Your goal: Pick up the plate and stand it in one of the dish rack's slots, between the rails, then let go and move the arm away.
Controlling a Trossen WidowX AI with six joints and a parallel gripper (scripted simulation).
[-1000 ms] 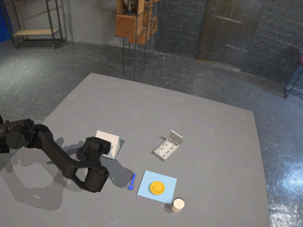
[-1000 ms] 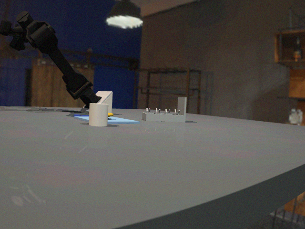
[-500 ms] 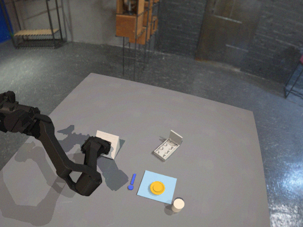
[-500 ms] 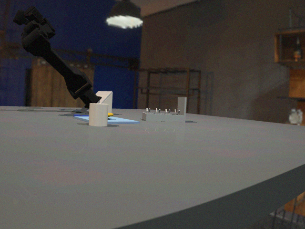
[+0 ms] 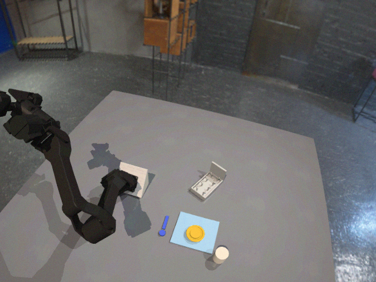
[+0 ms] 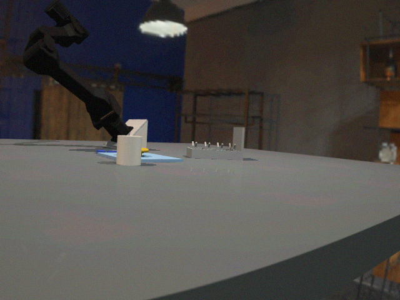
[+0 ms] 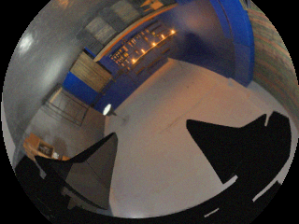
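Now: the yellow plate 630 mm ahead of my gripper tip, 450 mm below it and 30 mm to the left of it. From my gripper tip the other things lie so: blue spoon (520 mm ahead, 460 mm below, 20 mm to the left); then light blue mat (630 mm ahead, 460 mm below, 40 mm to the left); then grey dish rack (620 mm ahead, 440 mm below, 260 mm to the left).
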